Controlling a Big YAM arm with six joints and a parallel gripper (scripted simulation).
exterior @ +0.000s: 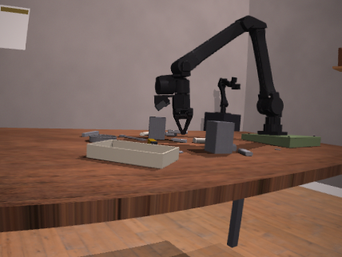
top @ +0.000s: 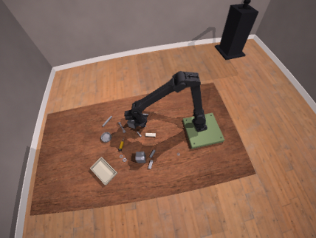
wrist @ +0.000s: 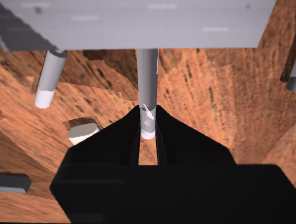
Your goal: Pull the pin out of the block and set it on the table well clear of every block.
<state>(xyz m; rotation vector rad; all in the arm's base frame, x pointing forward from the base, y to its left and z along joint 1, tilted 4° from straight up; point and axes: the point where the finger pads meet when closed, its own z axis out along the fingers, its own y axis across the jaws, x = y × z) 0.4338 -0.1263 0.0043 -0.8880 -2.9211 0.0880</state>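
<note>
Right now the white cylinder is 80 mm to the left of my hand, 30 mm behind it and 20 mm below it. Also, from my hand: light grey pin (20 mm ahead, 10 mm to the right); then grey block (260 mm to the left, 70 mm ahead, 20 mm above); then yellow-handled tool (210 mm ahead, 100 mm to the left, 20 mm below).
</note>
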